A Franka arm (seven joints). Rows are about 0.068 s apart.
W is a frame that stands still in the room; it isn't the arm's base.
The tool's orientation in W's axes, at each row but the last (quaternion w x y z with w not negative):
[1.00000, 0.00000, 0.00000, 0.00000]
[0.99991, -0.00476, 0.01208, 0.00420]
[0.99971, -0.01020, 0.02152, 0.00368]
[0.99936, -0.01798, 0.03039, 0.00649]
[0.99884, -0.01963, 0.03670, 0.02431]
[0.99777, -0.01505, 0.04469, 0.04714]
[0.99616, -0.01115, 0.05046, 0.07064]
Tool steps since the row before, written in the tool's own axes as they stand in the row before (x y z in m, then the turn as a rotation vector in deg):
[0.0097, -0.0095, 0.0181, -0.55, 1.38, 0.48]
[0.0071, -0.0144, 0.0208, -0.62, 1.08, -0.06]
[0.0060, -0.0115, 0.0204, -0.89, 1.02, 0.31]
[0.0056, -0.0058, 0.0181, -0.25, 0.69, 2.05]
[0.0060, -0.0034, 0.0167, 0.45, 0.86, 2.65]
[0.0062, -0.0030, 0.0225, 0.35, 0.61, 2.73]
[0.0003, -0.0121, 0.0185, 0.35, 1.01, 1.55]
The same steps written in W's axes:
[0.0097, -0.0095, 0.0181, -0.55, 1.38, 0.48]
[0.0077, -0.0141, 0.0208, -0.63, 1.07, -0.06]
[0.0070, -0.0110, 0.0204, -0.88, 1.02, 0.33]
[0.0068, -0.0051, 0.0179, -0.14, 0.76, 2.04]
[0.0074, -0.0024, 0.0163, 0.60, 0.99, 2.58]
[0.0084, -0.0016, 0.0219, 0.53, 0.73, 2.67]
[0.0038, -0.0114, 0.0186, 0.35, 1.09, 1.49]

